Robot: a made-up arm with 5 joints.
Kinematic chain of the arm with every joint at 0, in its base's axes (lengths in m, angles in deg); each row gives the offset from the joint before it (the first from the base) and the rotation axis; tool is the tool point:
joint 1: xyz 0 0 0.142 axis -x
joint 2: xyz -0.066 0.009 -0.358 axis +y
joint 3: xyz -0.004 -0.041 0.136 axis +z
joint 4: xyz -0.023 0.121 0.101 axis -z
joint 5: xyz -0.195 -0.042 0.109 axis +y
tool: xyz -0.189 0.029 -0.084
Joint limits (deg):
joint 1: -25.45..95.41
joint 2: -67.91..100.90
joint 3: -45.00..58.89
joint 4: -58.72..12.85
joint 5: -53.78..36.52
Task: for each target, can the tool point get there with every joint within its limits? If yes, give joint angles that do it. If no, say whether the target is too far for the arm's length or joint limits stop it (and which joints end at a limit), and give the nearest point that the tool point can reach.
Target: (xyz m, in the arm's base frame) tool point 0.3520 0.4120 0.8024
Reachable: no: joint limits stop it (at a limit: joint 1, joint 3, joint 5) | nearest point 0.1889 0.1039 0.4701 | short by 0.482 m
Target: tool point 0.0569 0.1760 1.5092
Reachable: no: too far | nearest point 0.0435 0.0392 0.5310 | short by 0.988 m
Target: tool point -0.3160 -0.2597 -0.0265
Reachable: yes | joints 20.22 -17.70 4.61 -51.37 -28.98
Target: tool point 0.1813 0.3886 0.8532
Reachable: no: joint limits stop it (at a limit: joint 1, joint 3, joint 5) | nearest point 0.0940 0.1145 0.4951 | short by 0.459 m
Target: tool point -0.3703 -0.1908 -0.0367
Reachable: yes | joints 10.13 -3.33 32.79 -10.71 -36.57
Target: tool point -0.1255 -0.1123 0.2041
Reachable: yes | joints 4.29 49.19 10.23 -21.16 -12.22
